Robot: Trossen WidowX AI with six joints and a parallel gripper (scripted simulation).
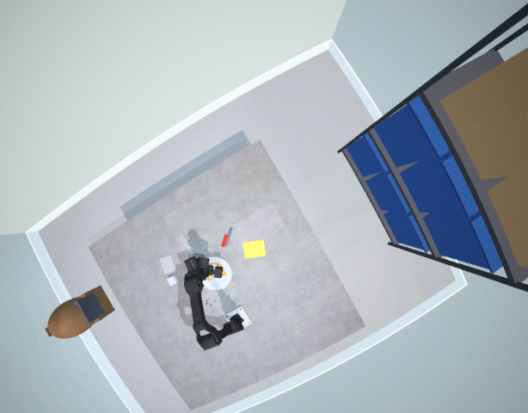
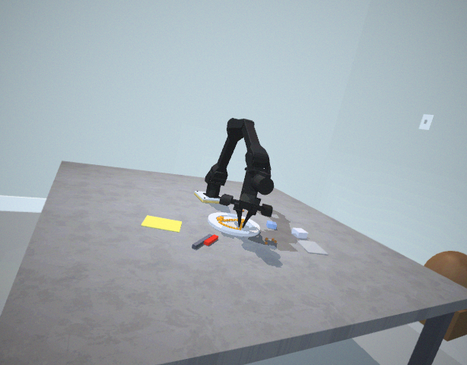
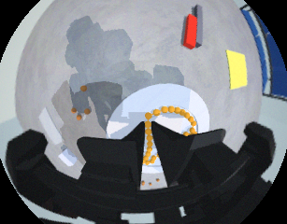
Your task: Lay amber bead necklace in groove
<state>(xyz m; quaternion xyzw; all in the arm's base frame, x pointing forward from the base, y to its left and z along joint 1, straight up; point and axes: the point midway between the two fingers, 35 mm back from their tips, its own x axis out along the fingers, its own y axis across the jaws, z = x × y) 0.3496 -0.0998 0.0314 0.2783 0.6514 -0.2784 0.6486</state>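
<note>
Right now my gripper tip is 50 mm past the round white bead board, 10 mm to the right of it and 10 mm above it. The rest, counted from my gripper tip: white block 240 mm to the left, 80 mm ahead; blue block 180 mm to the left, 20 mm behind, 10 mm below; grey tool 180 mm to the right, 50 mm ahead, 10 mm below.
</note>
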